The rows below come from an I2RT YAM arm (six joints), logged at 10 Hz.
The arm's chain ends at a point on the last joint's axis. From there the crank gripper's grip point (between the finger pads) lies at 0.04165 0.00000 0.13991 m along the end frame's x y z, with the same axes.
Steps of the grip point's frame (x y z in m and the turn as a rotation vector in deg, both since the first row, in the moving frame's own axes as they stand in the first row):
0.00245 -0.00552 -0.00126 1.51 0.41 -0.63
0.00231 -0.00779 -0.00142 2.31 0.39 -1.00
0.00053 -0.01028 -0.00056 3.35 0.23 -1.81
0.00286 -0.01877 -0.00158 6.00 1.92 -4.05
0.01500 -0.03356 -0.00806 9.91 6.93 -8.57
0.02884 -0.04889 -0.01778 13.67 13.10 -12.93
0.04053 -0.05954 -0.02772 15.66 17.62 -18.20
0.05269 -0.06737 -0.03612 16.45 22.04 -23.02
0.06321 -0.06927 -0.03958 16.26 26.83 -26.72
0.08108 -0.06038 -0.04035 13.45 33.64 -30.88
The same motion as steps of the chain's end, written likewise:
0.00147 -0.00137 -0.00090 1.51 0.41 -0.63
0.00141 -0.00142 -0.00101 2.31 0.39 -1.00
0.00012 -0.00079 -0.00011 3.35 0.23 -1.81
-0.00117 -0.00113 0.00081 6.00 1.92 -4.05
0.00083 -0.00264 0.00056 9.91 6.93 -8.57
0.00354 -0.00480 0.00013 13.67 13.10 -12.93
0.00933 -0.00539 -0.00214 15.66 17.62 -18.20
0.01636 -0.00587 -0.00320 16.45 22.04 -23.02
0.02077 -0.00313 0.00101 16.26 26.83 -26.72
0.02890 0.00695 0.01027 13.45 33.64 -30.88

